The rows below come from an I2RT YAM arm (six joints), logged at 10 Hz.
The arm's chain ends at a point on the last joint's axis. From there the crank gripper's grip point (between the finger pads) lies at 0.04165 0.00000 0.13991 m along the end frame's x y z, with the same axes.
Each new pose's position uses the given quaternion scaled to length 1; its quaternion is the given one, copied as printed.
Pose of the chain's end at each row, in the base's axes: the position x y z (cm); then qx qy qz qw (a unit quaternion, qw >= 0):
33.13, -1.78, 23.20, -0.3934, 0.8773, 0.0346, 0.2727
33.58, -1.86, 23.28, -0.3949, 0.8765, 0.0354, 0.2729
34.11, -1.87, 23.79, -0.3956, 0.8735, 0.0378, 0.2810
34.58, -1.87, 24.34, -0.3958, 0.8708, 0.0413, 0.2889
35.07, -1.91, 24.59, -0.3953, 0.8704, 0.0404, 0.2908
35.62, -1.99, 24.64, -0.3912, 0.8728, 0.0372, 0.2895
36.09, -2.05, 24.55, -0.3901, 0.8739, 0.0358, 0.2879
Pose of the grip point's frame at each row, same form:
37.19, -0.73, 9.22, -0.3934, 0.8773, 0.0346, 0.2727
37.64, -0.78, 9.30, -0.3949, 0.8765, 0.0354, 0.2729
38.36, -0.63, 9.88, -0.3956, 0.8735, 0.0378, 0.2810
39.00, -0.44, 10.50, -0.3958, 0.8708, 0.0413, 0.2889
39.55, -0.48, 10.77, -0.3953, 0.8704, 0.0404, 0.2908
40.09, -0.67, 10.81, -0.3912, 0.8728, 0.0372, 0.2895
40.53, -0.79, 10.70, -0.3901, 0.8739, 0.0358, 0.2879

